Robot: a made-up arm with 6 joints.
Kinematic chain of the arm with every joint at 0, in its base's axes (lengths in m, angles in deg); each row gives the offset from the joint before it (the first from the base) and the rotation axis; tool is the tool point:
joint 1: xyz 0 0 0.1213 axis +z
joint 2: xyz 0 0.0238 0 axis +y
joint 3: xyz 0 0 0.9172 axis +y
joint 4: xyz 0 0 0.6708 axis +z
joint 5: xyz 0 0 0 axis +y
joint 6: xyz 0 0 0.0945 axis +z
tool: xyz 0 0 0
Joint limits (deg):
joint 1: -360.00..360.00
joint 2: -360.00..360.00
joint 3: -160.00..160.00
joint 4: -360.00..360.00
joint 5: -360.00..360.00
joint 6: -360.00..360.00
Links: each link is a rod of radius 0.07 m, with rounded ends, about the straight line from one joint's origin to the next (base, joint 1, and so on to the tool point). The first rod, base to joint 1, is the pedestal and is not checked.
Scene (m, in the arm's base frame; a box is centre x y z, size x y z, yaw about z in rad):
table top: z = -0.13
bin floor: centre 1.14 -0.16 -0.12 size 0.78 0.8 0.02 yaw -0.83
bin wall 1: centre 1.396 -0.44 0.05 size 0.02 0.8 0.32 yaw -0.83
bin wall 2: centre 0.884 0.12 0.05 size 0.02 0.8 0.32 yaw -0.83
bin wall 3: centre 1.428 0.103 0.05 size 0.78 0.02 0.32 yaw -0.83
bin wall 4: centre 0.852 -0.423 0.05 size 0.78 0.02 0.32 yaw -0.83
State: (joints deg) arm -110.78 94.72 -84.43 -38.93 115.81 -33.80
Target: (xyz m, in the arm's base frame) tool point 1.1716 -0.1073 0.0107
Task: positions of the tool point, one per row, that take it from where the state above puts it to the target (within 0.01 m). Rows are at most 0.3 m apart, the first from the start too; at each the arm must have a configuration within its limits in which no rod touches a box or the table.
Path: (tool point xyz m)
1: -0.2585 -1.1684 0.6812
2: -0.0599 -1.2857 0.6921
3: 0.1684 -1.3503 0.6878
4: 0.4104 -1.3545 0.6701
5: 0.6484 -1.2957 0.6414
6: 0.8644 -1.1768 0.6042
7: 1.0420 -1.0061 0.5612
8: 1.1678 -0.7964 0.5152
9: 1.2328 -0.5645 0.4691
10: 1.2333 -0.3286 0.4256
11: 1.1716 -0.1072 0.3872
12: 1.1866 -0.1085 0.1980
13: 1.1716 -0.1074 0.0106

